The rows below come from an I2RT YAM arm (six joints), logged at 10 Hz.
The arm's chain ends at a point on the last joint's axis. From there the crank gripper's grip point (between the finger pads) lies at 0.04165 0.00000 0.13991 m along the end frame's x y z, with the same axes.
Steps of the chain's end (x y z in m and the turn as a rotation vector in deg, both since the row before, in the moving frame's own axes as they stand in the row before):
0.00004, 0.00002, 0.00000, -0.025, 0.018, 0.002
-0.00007, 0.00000, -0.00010, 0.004, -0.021, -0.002
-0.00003, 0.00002, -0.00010, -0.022, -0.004, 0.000
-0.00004, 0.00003, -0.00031, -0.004, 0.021, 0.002
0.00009, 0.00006, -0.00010, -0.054, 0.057, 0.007
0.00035, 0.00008, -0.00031, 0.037, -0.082, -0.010
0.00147, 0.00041, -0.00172, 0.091, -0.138, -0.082
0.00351, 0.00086, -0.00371, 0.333, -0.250, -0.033
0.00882, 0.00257, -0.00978, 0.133, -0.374, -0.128
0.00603, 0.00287, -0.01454, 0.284, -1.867, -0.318
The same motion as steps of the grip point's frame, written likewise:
0.00008, 0.00008, -0.00001, -0.025, 0.018, 0.002
-0.00012, -0.00001, -0.00008, 0.004, -0.021, -0.002
-0.00004, 0.00007, -0.00010, -0.022, -0.004, 0.000
0.00001, 0.00004, -0.00033, -0.004, 0.021, 0.002
0.00023, 0.00020, -0.00014, -0.054, 0.057, 0.007
0.00015, -0.00002, -0.00025, 0.037, -0.082, -0.010
0.00113, 0.00013, -0.00162, 0.091, -0.138, -0.082
0.00290, 0.00002, -0.00353, 0.333, -0.250, -0.033
0.00791, 0.00215, -0.00951, 0.133, -0.374, -0.128
0.00145, 0.00195, -0.01326, 0.284, -1.867, -0.318

